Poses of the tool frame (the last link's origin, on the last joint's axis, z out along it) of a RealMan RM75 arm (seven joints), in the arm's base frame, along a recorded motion.
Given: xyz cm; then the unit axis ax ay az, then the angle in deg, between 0 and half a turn.
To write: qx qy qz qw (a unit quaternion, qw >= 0); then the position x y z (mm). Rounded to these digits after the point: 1 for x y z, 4 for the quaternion.
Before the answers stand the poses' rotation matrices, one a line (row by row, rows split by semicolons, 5 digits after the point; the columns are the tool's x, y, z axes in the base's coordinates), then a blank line. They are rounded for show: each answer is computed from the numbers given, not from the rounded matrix.
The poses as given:
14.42 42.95 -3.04 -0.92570 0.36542 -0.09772 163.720
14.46 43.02 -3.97 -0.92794 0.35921 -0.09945 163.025
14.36 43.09 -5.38 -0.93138 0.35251 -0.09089 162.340
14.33 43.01 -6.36 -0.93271 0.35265 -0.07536 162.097
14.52 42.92 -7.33 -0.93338 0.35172 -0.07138 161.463
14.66 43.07 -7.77 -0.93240 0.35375 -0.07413 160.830
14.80 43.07 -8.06 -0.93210 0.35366 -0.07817 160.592
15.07 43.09 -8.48 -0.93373 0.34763 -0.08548 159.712
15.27 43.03 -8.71 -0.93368 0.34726 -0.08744 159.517
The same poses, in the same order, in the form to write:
0.71958 -0.63558 0.27973; -0.69037 -0.69819 0.18952; 0.07485 -0.32949 -0.94119
0.72821 -0.62310 0.28542; -0.68117 -0.70399 0.20103; 0.07567 -0.34081 -0.93708
0.74120 -0.61360 0.27226; -0.66875 -0.71020 0.21998; 0.05838 -0.34512 -0.93674
0.74621 -0.61875 0.24558; -0.66509 -0.70887 0.23486; 0.02877 -0.33859 -0.94049
0.74908 -0.61685 0.24161; -0.66224 -0.70712 0.24783; 0.01797 -0.34565 -0.93819
0.74598 -0.61704 0.25057; -0.66572 -0.70121 0.25518; 0.01824 -0.35717 -0.93386
0.74508 -0.61459 0.25910; -0.66654 -0.70013 0.25601; 0.02407 -0.36345 -0.93130
0.75164 -0.59941 0.27521; -0.65868 -0.70377 0.26617; 0.03414 -0.38135 -0.92380
0.75164 -0.59737 0.27964; -0.65856 -0.70322 0.26791; 0.03660 -0.38553 -0.92197

-0.9164 0.3617 -0.0967 0.1416 144.2 429.5 -30.4
-0.9178 0.3553 -0.0984 0.1476 144.6 430.2 -39.7
-0.9203 0.3483 -0.0898 0.1535 143.6 430.9 -53.8
-0.9214 0.3484 -0.0744 0.1556 143.3 430.1 -63.6
-0.9212 0.3471 -0.0704 0.1611 145.2 429.2 -73.3
-0.9194 0.3488 -0.0731 0.1665 146.6 430.7 -77.7
-0.9188 0.3486 -0.0771 0.1686 148.0 430.7 -80.6
-0.9191 0.3422 -0.0841 0.1761 150.7 430.9 -84.8
-0.9188 0.3417 -0.0860 0.1778 152.7 430.3 -87.1

